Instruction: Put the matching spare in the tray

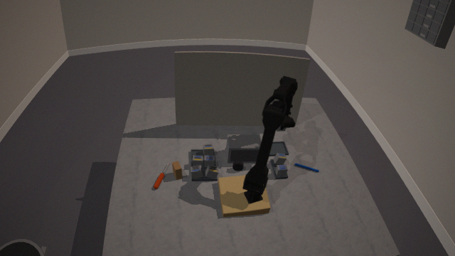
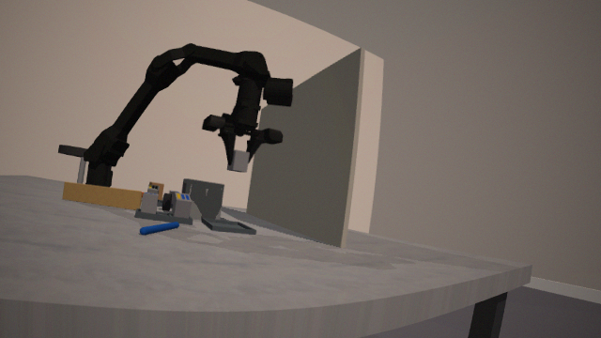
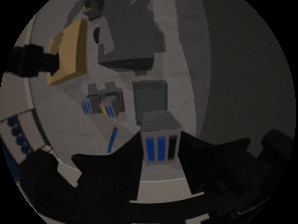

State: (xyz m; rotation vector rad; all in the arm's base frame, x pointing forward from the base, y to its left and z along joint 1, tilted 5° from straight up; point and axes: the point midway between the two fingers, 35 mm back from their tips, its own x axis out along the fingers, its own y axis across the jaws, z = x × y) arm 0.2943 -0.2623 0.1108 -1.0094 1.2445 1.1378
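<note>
Now: gripper tip 14 cm above the dark tray. From my gripper tip the other things lie so: grey mounted unit: 20 cm to the left, 9 cm below; then blue pen: 19 cm behind, 10 cm to the right, 14 cm below; then grey spare unit: 2 cm above.
</note>
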